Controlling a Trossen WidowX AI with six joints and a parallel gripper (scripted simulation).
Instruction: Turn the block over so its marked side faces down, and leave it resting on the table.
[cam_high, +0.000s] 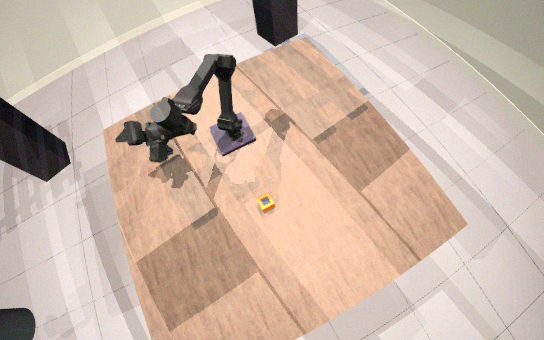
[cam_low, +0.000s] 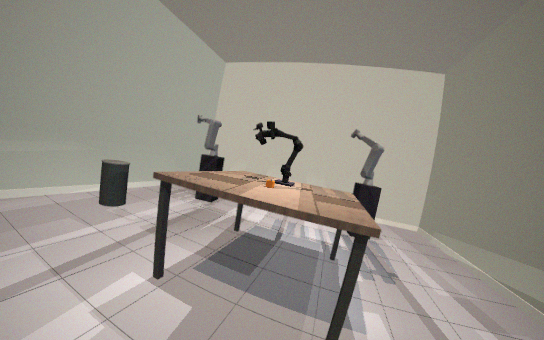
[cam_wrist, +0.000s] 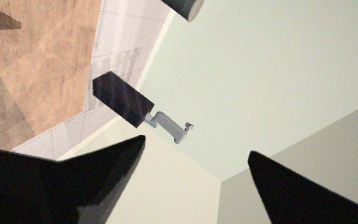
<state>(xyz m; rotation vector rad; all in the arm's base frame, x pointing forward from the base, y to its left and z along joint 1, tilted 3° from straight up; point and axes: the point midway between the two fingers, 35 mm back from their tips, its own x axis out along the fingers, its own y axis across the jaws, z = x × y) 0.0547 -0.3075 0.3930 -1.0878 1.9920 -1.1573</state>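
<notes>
Now: gripper tip 30 cm short of the orange block, 26 cm to the right of it and 36 cm above it.
</notes>
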